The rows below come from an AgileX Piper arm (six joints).
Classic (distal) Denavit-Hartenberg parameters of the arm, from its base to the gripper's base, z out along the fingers. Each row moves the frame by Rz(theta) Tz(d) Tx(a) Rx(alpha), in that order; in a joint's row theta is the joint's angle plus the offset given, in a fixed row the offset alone. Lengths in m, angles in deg.
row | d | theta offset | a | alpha
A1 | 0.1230 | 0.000 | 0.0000 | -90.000
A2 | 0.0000 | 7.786 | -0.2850 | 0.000
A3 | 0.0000 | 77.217 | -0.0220 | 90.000
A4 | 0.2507 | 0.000 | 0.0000 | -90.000
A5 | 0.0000 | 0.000 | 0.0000 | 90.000
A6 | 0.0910 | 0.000 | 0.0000 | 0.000
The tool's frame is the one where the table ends.
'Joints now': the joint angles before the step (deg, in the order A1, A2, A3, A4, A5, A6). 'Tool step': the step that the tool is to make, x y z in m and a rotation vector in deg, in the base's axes. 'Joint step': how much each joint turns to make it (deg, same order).
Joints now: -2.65, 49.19, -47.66, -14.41, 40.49, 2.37
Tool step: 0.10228, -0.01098, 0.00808, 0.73, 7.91, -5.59
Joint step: 0.00, 23.87, -18.19, -4.85, 3.79, 6.97
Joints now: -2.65, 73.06, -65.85, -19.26, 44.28, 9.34
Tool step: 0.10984, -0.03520, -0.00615, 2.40, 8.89, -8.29
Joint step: -4.20, 25.84, -28.54, 1.60, 12.44, 0.19
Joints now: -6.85, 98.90, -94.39, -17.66, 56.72, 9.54
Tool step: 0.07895, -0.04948, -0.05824, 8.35, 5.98, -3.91
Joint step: -6.24, 22.32, -22.64, 9.45, 6.96, -4.47
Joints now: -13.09, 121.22, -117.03, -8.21, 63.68, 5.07
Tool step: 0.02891, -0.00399, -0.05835, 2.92, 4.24, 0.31
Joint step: -0.03, 9.65, -4.72, 2.06, -0.19, -0.42
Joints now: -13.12, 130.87, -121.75, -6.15, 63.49, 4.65
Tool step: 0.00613, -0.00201, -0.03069, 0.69, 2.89, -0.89
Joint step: -0.01, 3.53, -0.01, -0.36, -0.45, 1.04
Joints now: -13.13, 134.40, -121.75, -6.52, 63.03, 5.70
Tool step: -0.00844, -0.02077, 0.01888, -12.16, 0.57, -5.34
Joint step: -0.23, -1.65, 0.00, -14.50, 0.97, 7.20
